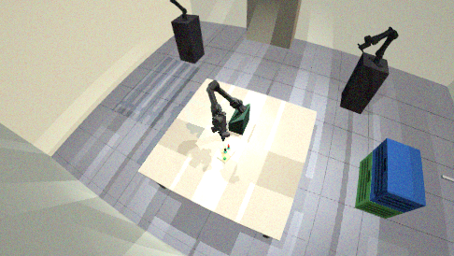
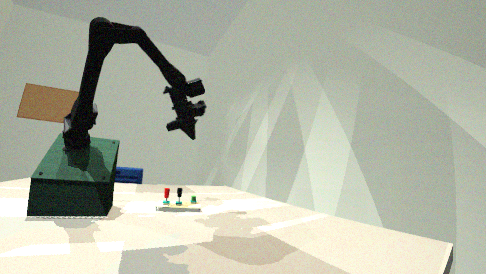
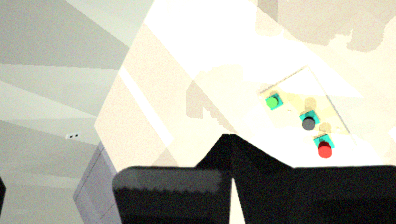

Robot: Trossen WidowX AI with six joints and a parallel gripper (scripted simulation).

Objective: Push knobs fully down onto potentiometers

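My gripper tip is now 210 mm above the red knob, 90 mm past it and 10 mm to the left of it. Also, from my gripper tip: black knob (210 mm below, 40 mm behind, 20 mm to the right).
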